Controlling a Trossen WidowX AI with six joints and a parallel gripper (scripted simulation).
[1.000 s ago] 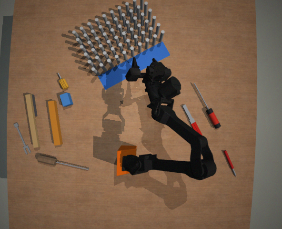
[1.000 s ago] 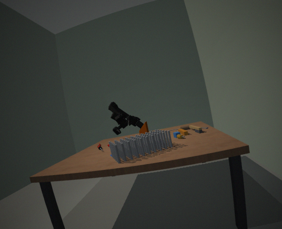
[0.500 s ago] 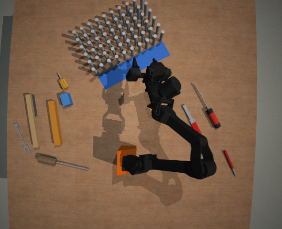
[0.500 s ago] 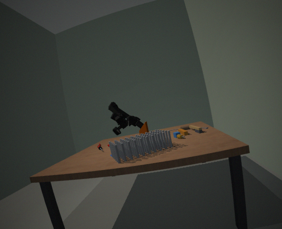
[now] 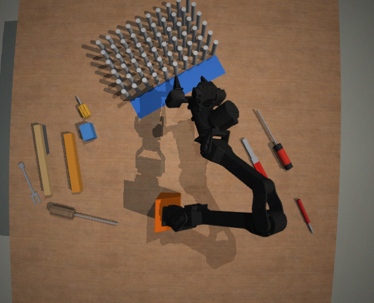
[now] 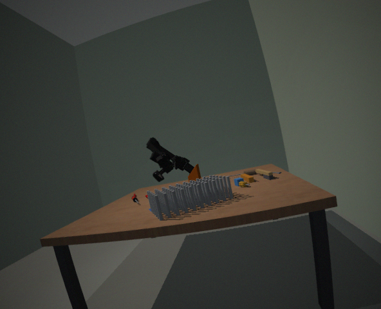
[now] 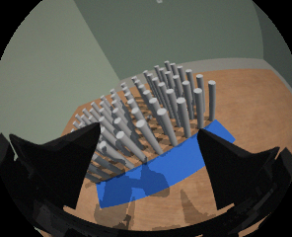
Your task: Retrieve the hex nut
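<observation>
Right now my gripper tip is 510 mm past the thin grey rod tool, 340 mm to the right of it and 150 mm above it. Round my gripper tip: blue cube: 360 mm to the left, 190 mm behind, 140 mm below; then stubby yellow screwdriver: 390 mm to the left, 150 mm below, 100 mm behind; then blue taped strip: 160 mm below, 40 mm to the left.
</observation>
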